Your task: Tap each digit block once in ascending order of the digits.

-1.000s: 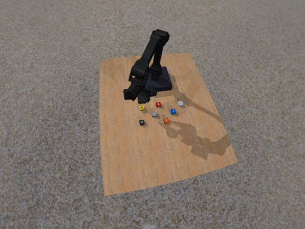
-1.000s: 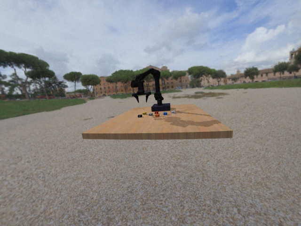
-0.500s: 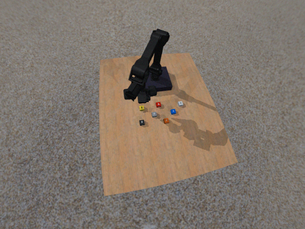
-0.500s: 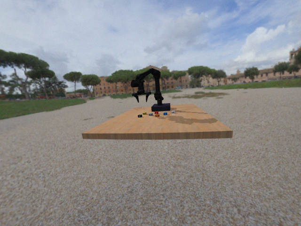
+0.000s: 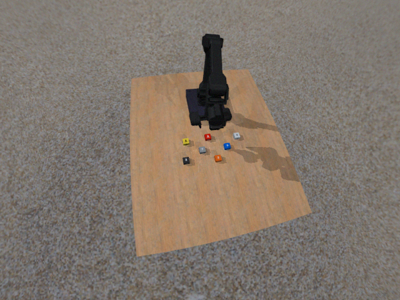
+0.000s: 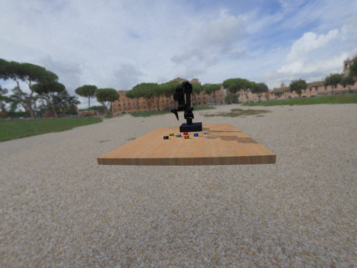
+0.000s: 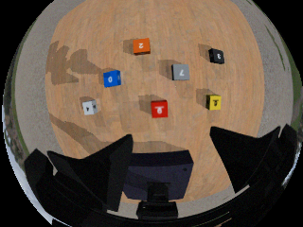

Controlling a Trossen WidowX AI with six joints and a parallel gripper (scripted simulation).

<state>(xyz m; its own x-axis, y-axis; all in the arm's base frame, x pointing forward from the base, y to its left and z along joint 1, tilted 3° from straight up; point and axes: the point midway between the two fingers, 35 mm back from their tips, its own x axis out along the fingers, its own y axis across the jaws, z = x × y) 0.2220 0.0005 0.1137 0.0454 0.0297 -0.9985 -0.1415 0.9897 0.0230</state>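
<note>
Right now the blue block is 12 cm below my gripper tip, 11 cm to the left of it and 6 cm ahead of it. Round my gripper tip: grey block: 12 cm below, 7 cm ahead, 3 cm to the right; red block: 12 cm below, 1 cm to the left, 1 cm behind; yellow block: 12 cm below, 11 cm to the right, 2 cm ahead.
</note>
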